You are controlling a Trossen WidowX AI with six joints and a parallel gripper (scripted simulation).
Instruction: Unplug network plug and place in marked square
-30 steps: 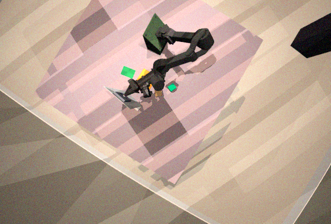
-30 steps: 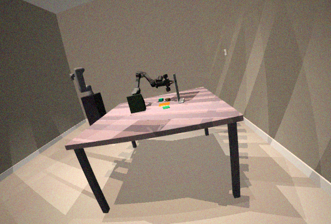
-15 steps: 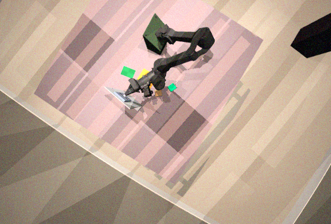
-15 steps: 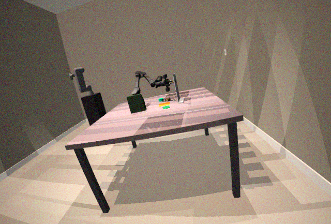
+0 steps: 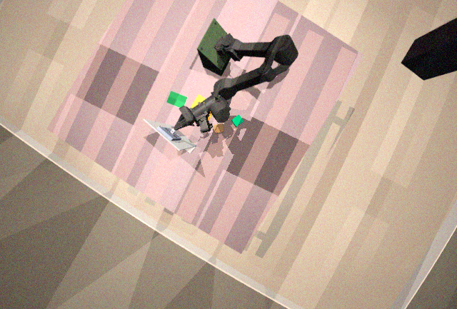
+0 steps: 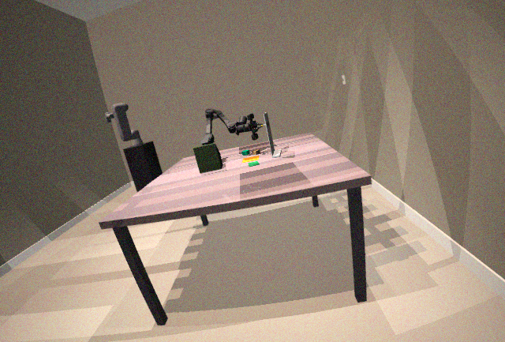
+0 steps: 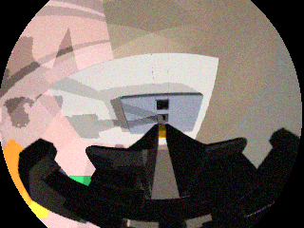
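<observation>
Right now the orange marked square is 220 mm below my gripper tip and 140 mm behind it. Also, from my gripper tip: network plug right at my gripper tip; then upright grey panel 90 mm below, 40 mm ahead, 10 mm to the right; then tan cube 210 mm below, 130 mm to the left, 100 mm behind.
</observation>
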